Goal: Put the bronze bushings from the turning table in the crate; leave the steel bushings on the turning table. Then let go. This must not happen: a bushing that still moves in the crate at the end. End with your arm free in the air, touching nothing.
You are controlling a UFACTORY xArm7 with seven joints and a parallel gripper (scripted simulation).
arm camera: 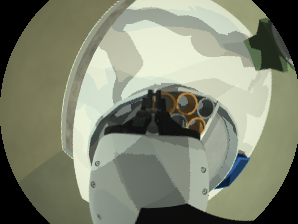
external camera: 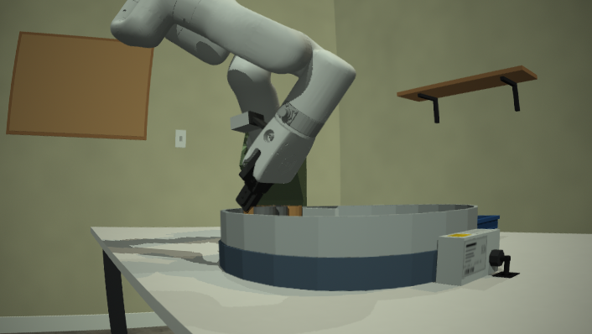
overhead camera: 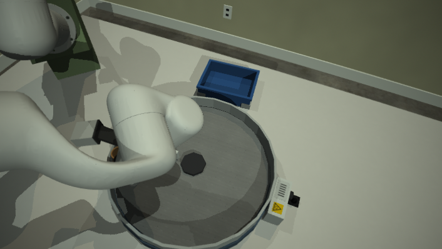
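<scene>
Right now the blue crate is 290 mm ahead of my hand, 380 mm to the left of it and 80 mm below it. Round my hand: round turning table: 180 mm ahead, 40 mm to the left, 50 mm below.
</scene>
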